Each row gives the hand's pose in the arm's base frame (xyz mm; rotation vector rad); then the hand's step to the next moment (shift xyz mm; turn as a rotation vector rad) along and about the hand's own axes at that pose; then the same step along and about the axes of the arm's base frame.
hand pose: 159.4 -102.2 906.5 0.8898 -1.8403 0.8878
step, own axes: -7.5 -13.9 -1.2 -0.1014 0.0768 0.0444
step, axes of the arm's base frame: 14.9 -4.1 -3.4 -0.0467 0.0218 -0.1245
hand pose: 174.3 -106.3 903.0 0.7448 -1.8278 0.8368
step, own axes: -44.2 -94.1 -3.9 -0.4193 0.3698 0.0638
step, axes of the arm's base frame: 91.6 -45.6 -18.9 -0.1733 0.2167 -0.4895
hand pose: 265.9 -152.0 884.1 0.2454 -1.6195 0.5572
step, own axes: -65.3 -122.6 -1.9 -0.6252 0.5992 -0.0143
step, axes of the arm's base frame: 68.3 -114.8 -38.1 -0.1856 0.4176 -0.7357
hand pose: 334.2 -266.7 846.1 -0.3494 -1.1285 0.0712
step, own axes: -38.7 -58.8 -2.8 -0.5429 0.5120 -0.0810
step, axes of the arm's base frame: -21.2 -65.1 -16.6 -0.1009 0.3385 -0.6623
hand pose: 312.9 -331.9 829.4 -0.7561 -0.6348 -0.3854
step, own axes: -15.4 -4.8 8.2 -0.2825 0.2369 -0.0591
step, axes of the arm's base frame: -17.3 4.3 -3.1 -0.0617 0.1439 -0.3390
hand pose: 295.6 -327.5 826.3 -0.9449 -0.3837 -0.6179
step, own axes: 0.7 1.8 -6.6 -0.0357 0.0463 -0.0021
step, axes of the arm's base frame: 2.0 -5.0 -4.3 0.0025 0.0298 -0.0503
